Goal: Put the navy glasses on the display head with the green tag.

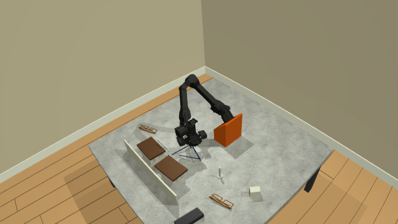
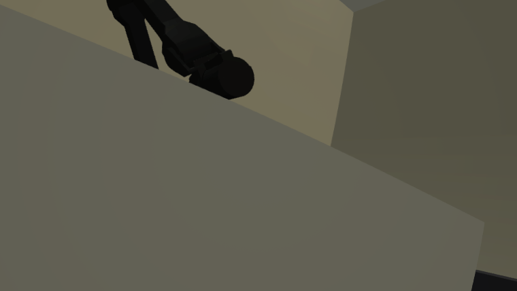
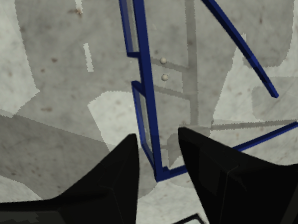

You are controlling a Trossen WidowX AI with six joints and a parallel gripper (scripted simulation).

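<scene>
Right now my gripper tip is 280 mm to the right of the white post and 20 mm above it. Also, from my gripper tip: long white panel (340 mm ahead, 10 mm to the left, 10 mm above); then cream cube (520 mm to the left, 70 mm behind, 20 mm below); then display head (210 mm ahead, 110 mm to the left, 10 mm above).
</scene>
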